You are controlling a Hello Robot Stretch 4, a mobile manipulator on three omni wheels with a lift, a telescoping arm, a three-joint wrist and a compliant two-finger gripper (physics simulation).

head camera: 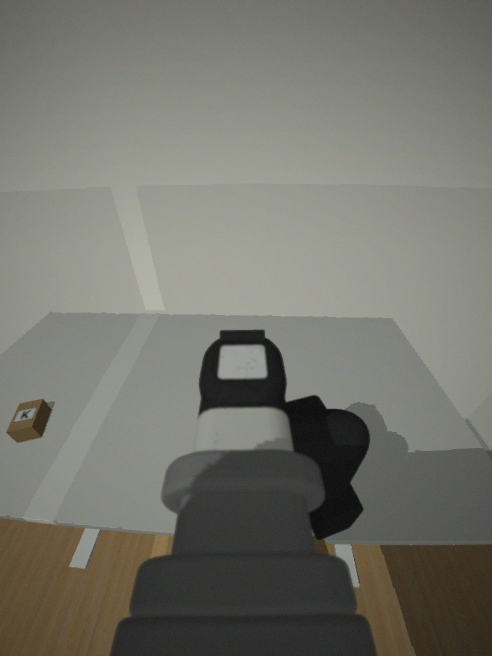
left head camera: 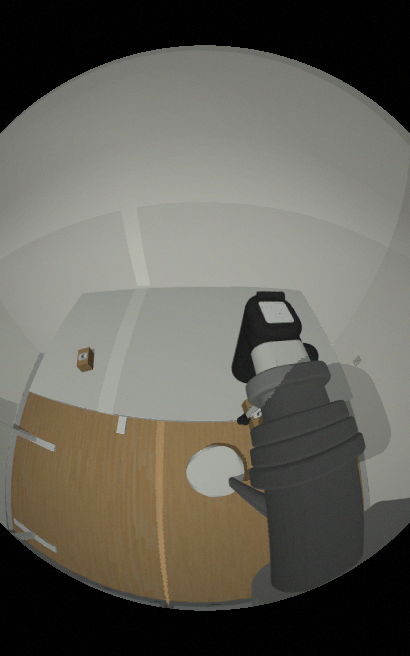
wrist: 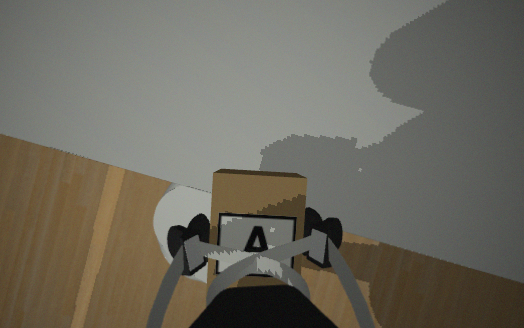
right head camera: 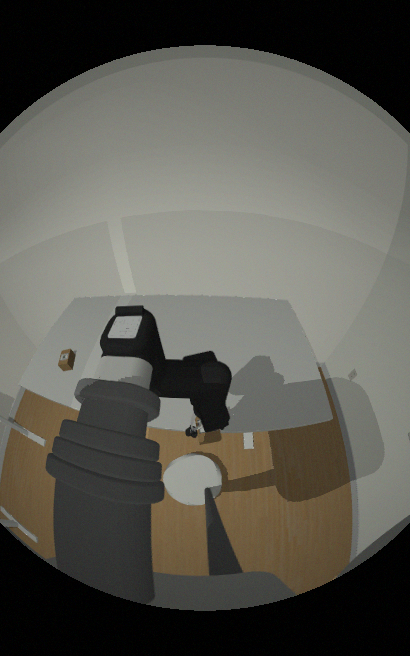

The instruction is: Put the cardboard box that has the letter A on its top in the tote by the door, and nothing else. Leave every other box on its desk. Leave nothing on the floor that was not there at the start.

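Pixels of known places: gripper, fingertip midpoint: (left head camera: 254, 415) (wrist: 255, 229); robot's base at its link origin: (left head camera: 214, 469) (right head camera: 193, 478).
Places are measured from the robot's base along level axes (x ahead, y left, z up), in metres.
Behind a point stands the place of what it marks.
Note:
My gripper (wrist: 255, 229) {z 0.988, x 0.215, y -0.087 m} is shut on the cardboard box with the letter A (wrist: 260, 196) {z 1.037, x 0.249, y -0.082 m} (right head camera: 210, 437) {z 1.037, x 0.181, y -0.095 m} (left head camera: 246, 408) {z 1.029, x 0.230, y -0.054 m}, one dark fingertip on each side of it. The A label faces up towards the wrist camera, partly behind the finger strips. The held box is at the front edge of the grey desk (head camera: 158, 423) {z 0.922, x 0.477, y 0.235 m} (left head camera: 175, 350) {z 0.922, x 0.526, y 0.167 m} (right head camera: 260, 330) {z 0.922, x 0.681, y -0.366 m} (wrist: 125, 75) {z 0.922, x 0.319, y 0.066 m}, seen against that edge and the wood floor. In the head camera view the arm hides the box. Another cardboard box, lettered K (head camera: 32, 423) {z 0.972, x 0.443, y 0.541 m} (left head camera: 86, 361) {z 0.972, x 0.441, y 0.543 m} (right head camera: 67, 361) {z 0.968, x 0.445, y 0.540 m}, sits on the desk's left part. The tote does not show.
A round white seat or disc (left head camera: 212, 472) {z 0.187, x -0.007, y 0.022 m} (right head camera: 189, 477) {z 0.187, x 0.017, y 0.017 m} (wrist: 167, 217) {z 0.187, x -0.002, y 0.157 m} stands in front of the desk, below the arm. White desk feet (head camera: 85, 548) {z -0.003, x 0.374, y 0.785 m} (right head camera: 248, 440) {z -0.003, x 0.302, y -0.455 m} show on the wood floor (left head camera: 100, 490) {z -0.028, x -0.282, y 0.968 m}. A wall rises behind the desk. The arm casts a shadow on the desk's right side.

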